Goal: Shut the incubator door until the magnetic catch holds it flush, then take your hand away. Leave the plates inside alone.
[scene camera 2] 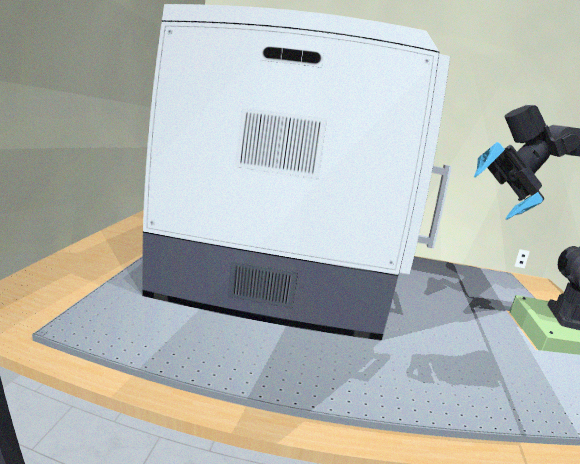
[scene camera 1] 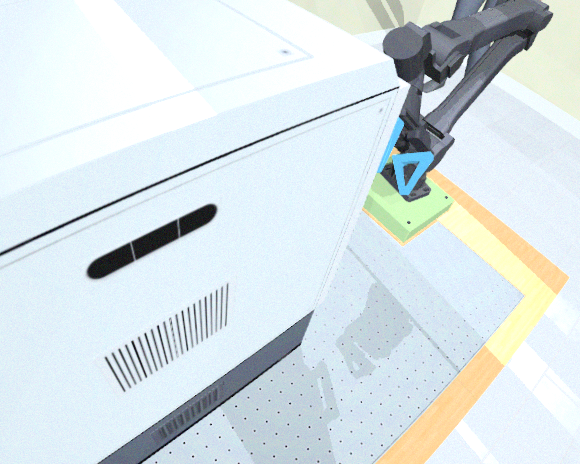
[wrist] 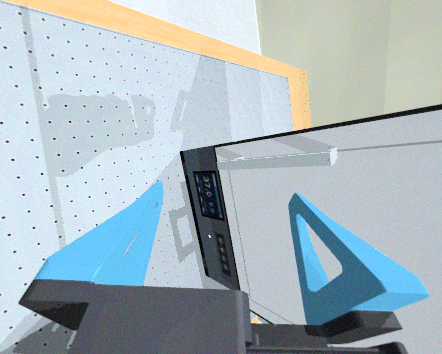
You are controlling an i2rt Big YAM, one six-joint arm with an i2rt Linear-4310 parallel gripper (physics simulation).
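Places are measured from the arm's base along level axes (x right, y ahead, z up), in millimetres.
Pixels of known places: gripper, between the fingertips: (scene camera 2: pixel 492 197) (scene camera 1: pixel 391 184) (wrist: pixel 228 192); arm's base, origin of its link: (scene camera 2: pixel 568 317).
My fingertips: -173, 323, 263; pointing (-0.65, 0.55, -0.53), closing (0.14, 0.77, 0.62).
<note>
For each thing: its middle in the pictures, then the offset to it from my fingertips, as dx, dy, dz. "*": a spot on its surface instead. Level surfaces: height alone.
- white incubator, middle of its body: (scene camera 1: pixel 112 251) (scene camera 2: pixel 292 163) +63, +395, -20
- grey bar handle, a spot on its surface: (wrist: pixel 280 161) (scene camera 2: pixel 445 193) * -22, +91, -9
- dark control panel with a lit display, a spot on its surface: (wrist: pixel 209 195) * +38, +161, -217
- perforated board, height of its surface: dz -295
- wooden table, height of its surface: dz -308
The white incubator (scene camera 1: pixel 275 225) (scene camera 2: pixel 210 210) stands on the perforated board. Its white door (scene camera 1: pixel 356 215) (scene camera 2: pixel 431 130) (wrist: pixel 270 192) lies parallel against its front; no open gap shows along the side edge in the second scene view. Whether the magnetic catch holds cannot be seen. The grey bar handle (scene camera 2: pixel 440 205) (wrist: pixel 280 161) stands out from the door's outer face. My gripper (scene camera 1: pixel 393 181) (scene camera 2: pixel 492 197) (wrist: pixel 228 192) has its blue fingers wide open and empty. It hangs in front of the door, apart from the door and handle. The plates inside are hidden.
A dark control panel with a lit display (wrist: pixel 209 195) sits below the door. The perforated board (scene camera 1: pixel 280 415) (scene camera 2: pixel 215 370) lies on a wooden table (scene camera 1: pixel 440 410) (scene camera 2: pixel 200 410). The arm's green base (scene camera 1: pixel 425 215) (scene camera 2: pixel 530 325) stands in front of the incubator.
</note>
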